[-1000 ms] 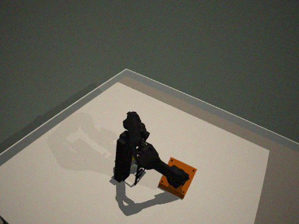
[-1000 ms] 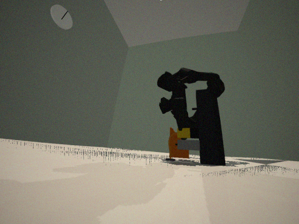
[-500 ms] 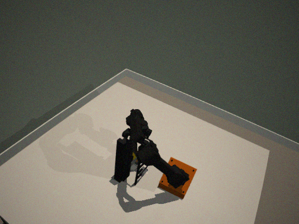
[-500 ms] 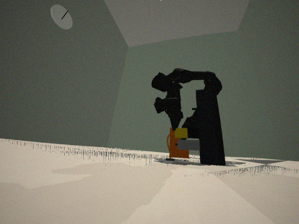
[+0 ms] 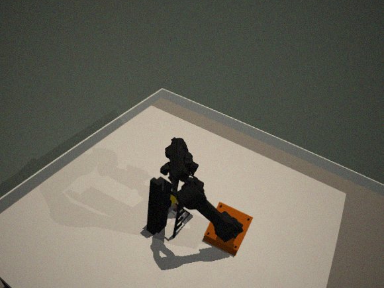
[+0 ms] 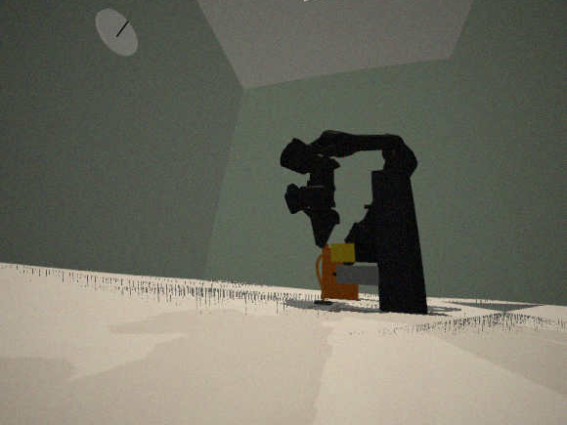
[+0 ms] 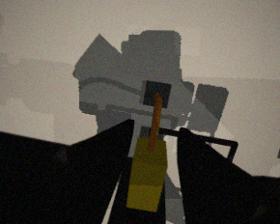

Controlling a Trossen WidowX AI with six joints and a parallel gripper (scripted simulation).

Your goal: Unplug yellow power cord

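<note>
My gripper tip is 70 mm to the right of the yellow plug. Round my gripper tip: black post: 10 mm ahead, 170 mm to the left, 40 mm above.
</note>
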